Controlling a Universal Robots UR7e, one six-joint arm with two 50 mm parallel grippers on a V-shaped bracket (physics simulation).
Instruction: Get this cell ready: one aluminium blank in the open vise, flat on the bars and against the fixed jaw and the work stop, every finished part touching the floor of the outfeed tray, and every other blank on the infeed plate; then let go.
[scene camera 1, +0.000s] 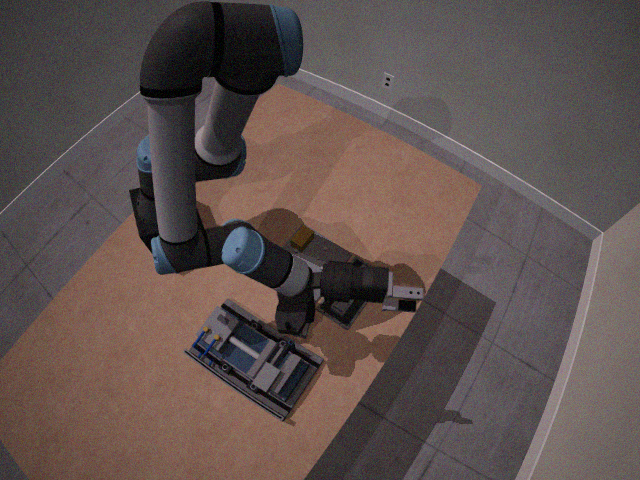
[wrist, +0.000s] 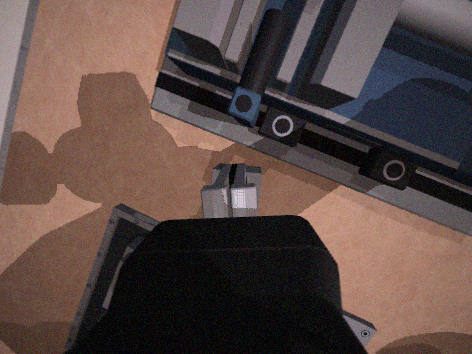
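Note:
My gripper is shut, its fingers almost touching in the wrist view, with no part visible between them. A plain grey block shows partly behind the fingertips, beside the vise; the fingers hide most of it. The vise has a blue interior and stands in front of the gripper. A pale block shows in it; I cannot tell whether it is a blank or a jaw part. The dark outfeed tray is partly hidden under the arm. The infeed plate is behind the arm.
A yellow-brown block sits at the far end of the grey plate. The bracket's other gripper sticks out to the right, above the mat's edge. Two blue handles with yellow ends stand at the vise's left end.

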